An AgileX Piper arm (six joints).
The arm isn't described. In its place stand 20 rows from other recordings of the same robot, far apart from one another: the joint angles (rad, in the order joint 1, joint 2, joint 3, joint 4, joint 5, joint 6), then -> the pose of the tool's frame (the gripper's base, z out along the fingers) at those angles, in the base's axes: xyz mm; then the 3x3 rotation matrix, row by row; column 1 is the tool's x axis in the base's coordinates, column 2 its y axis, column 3 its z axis.
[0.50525 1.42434 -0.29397 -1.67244 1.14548 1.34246] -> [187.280 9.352 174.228], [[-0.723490 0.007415 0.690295], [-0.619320 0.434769 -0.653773], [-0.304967 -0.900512 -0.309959]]
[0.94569 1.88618 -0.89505 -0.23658 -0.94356 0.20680] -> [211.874 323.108 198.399], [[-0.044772 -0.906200 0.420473], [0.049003 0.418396 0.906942], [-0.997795 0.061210 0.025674]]
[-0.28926 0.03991 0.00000 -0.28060 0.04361 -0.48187] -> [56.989 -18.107 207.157], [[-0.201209 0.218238 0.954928], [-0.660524 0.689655 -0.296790], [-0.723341 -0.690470 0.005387]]
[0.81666 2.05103 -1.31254 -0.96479 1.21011 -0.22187] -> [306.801 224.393 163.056], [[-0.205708 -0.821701 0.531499], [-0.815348 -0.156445 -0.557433], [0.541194 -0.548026 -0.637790]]
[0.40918 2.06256 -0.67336 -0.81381 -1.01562 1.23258] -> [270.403 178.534 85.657], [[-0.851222 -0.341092 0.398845], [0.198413 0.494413 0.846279], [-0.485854 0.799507 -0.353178]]
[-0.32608 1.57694 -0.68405 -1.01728 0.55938 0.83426] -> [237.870 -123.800 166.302], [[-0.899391 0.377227 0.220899], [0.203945 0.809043 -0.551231], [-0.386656 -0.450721 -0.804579]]
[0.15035 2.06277 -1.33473 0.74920 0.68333 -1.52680] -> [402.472 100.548 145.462], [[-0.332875 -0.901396 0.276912], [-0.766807 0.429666 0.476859], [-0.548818 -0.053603 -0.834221]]
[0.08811 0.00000 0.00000 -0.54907 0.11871 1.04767] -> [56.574 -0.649 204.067], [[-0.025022 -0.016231 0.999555], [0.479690 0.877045 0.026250], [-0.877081 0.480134 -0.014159]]
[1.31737 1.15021 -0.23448 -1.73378 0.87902 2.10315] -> [105.370 131.032 191.539], [[-0.274488 -0.416235 0.866836], [-0.343177 0.884501 0.316049], [-0.898268 -0.210727 -0.385627]]
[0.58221 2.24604 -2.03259 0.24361 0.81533 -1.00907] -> [418.855 294.875 237.896], [[0.023172 -0.917411 0.397266], [-0.862637 0.182495 0.471755], [-0.505292 -0.353628 -0.787164]]
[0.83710 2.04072 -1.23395 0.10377 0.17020 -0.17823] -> [281.883 315.033 137.941], [[-0.461460 -0.787278 0.408960], [-0.625120 0.615646 0.479796], [-0.629508 -0.034242 -0.776239]]
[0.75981 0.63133 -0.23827 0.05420 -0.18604 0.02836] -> [95.524 89.499 255.411], [[-0.142128 -0.672187 0.726612], [-0.022571 0.736074 0.676525], [-0.989591 0.079752 -0.119789]]
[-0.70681 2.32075 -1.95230 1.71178 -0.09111 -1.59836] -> [416.325 -366.320 228.572], [[-0.137962 0.732781 0.666332], [0.266800 0.675392 -0.687505], [-0.953826 0.082927 -0.288685]]
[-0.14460 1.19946 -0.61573 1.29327 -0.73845 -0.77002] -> [220.712 -91.673 282.743], [[0.082370 0.766385 0.637078], [0.311229 0.587498 -0.746982], [-0.946758 0.259806 -0.190130]]
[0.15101 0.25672 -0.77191 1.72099 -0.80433 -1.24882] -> [-1.737 -65.826 419.930], [[0.638696 0.235502 0.732534], [0.460273 0.645975 -0.608987], [-0.616616 0.726123 0.304186]]
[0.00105 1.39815 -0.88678 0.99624 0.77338 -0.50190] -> [272.176 53.648 266.390], [[-0.864927 -0.081219 0.495282], [0.264217 0.765325 0.586913], [-0.426720 0.638499 -0.640491]]
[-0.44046 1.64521 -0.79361 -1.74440 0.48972 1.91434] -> [270.390 -174.056 193.831], [[-0.453820 0.780754 0.429501], [0.357764 0.601082 -0.714636], [-0.816120 -0.170656 -0.552109]]
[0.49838 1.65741 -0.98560 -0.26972 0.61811 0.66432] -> [285.980 139.633 197.639], [[-0.915948 -0.031984 0.400021], [-0.016587 0.998984 0.041894], [-0.400955 0.031737 -0.915548]]
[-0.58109 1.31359 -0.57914 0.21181 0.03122 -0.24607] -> [209.031 -136.562 215.212], [[-0.542536 0.526323 0.654705], [0.315200 0.849983 -0.422112], [-0.778655 -0.022648 -0.627043]]
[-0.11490 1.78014 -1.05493 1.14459 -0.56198 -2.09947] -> [377.176 -87.975 229.765], [[-0.660743 -0.030926 0.749975], [-0.674304 0.463387 -0.574967], [-0.329747 -0.885616 -0.327033]]
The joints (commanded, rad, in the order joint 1, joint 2, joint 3, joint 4, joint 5, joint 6), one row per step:
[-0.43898 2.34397 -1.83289 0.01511 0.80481 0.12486]
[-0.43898 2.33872 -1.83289 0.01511 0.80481 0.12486]
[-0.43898 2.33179 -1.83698 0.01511 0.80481 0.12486]
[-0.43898 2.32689 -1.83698 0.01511 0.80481 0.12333]
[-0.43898 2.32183 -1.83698 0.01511 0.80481 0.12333]
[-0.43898 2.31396 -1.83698 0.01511 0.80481 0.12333]
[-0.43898 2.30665 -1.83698 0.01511 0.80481 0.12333]
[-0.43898 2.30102 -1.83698 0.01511 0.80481 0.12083]
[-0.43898 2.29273 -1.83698 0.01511 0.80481 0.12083]
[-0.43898 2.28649 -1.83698 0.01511 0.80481 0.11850]
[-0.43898 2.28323 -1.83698 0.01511 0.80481 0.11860]
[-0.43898 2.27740 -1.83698 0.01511 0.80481 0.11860]
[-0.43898 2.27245 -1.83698 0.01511 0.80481 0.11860]
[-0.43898 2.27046 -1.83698 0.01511 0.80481 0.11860]
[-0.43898 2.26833 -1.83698 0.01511 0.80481 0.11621]
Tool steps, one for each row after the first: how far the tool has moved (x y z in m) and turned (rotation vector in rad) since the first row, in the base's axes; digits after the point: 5 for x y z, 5 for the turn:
[-0.00004 0.00002 0.00259 -0.00223 -0.00475 0.00000]
[0.00051 -0.00024 0.00711 -0.00692 -0.01473 0.00000]
[0.00044 -0.00021 0.00953 -0.00948 -0.01895 0.00144]
[0.00036 -0.00017 0.01203 -0.01164 -0.02353 0.00143]
[0.00022 -0.00010 0.01591 -0.01499 -0.03065 0.00143]
[0.00006 -0.00003 0.01951 -0.01810 -0.03727 0.00143]
[-0.00008 0.00004 0.02229 -0.02132 -0.04201 0.00376]
[-0.00031 0.00014 0.02637 -0.02485 -0.04950 0.00376]
[-0.00050 0.00024 0.02945 -0.02830 -0.05481 0.00592]
[-0.00061 0.00029 0.03105 -0.02966 -0.05777 0.00583]
[-0.00081 0.00038 0.03392 -0.03215 -0.06304 0.00582]
[-0.00100 0.00047 0.03636 -0.03427 -0.06752 0.00581]
[-0.00108 0.00051 0.03734 -0.03512 -0.06931 0.00581]
[-0.00116 0.00055 0.03838 -0.03685 -0.07088 0.00803]

